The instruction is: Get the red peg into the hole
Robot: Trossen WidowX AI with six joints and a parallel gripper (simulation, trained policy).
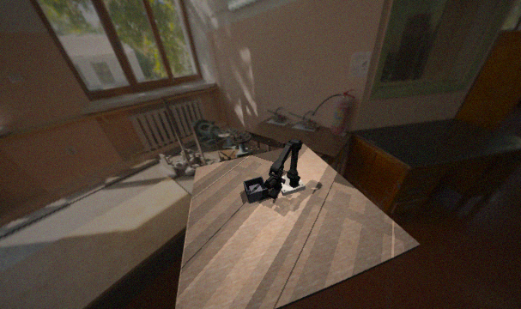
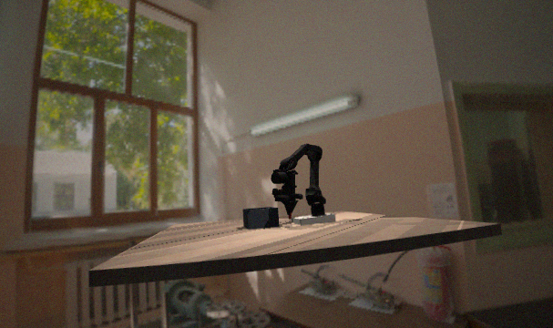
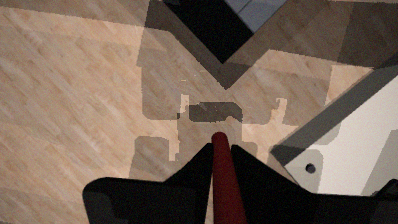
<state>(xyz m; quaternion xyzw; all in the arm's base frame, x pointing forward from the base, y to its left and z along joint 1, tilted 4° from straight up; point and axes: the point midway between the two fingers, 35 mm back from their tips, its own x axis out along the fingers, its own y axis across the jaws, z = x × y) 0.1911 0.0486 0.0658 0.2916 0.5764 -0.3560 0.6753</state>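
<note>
The light grey plate is 15 cm to the right of my gripper tip, 11 cm ahead of it and 1 cm below it. Round my gripper tip: red peg: 2 cm above; then dark box: 15 cm to the right, 11 cm ahead, 3 cm below.
</note>
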